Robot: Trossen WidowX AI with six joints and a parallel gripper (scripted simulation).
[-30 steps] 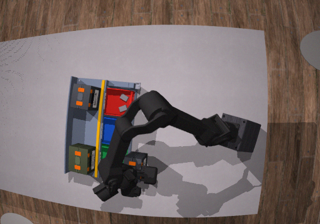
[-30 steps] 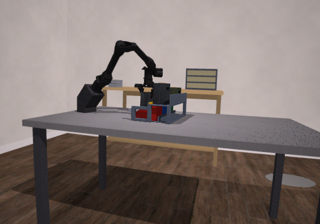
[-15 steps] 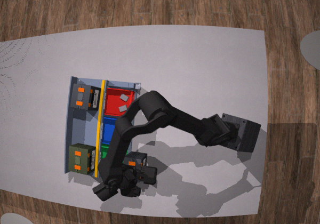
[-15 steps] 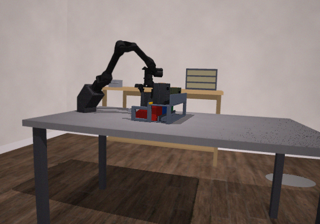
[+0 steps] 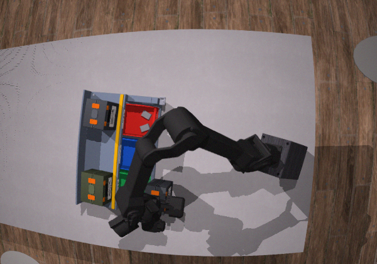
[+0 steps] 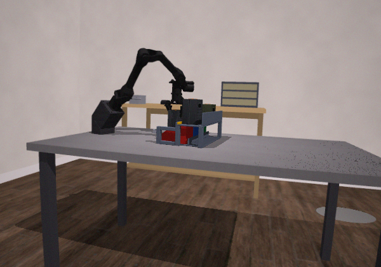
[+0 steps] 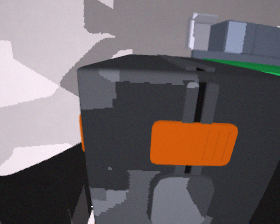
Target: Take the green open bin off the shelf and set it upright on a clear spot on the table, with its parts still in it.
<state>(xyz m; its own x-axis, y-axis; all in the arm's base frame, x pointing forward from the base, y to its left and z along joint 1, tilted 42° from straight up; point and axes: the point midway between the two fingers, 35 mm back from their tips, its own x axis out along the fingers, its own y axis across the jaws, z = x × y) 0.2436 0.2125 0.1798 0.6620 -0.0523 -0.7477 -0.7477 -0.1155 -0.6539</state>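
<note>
Right now the dark box is 6 cm below my hand. Round my hand: olive box (19 cm ahead, 1 cm to the left); yellow rail (16 cm ahead, 11 cm to the right, 4 cm below); green open bin (11 cm ahead, 10 cm below).
</note>
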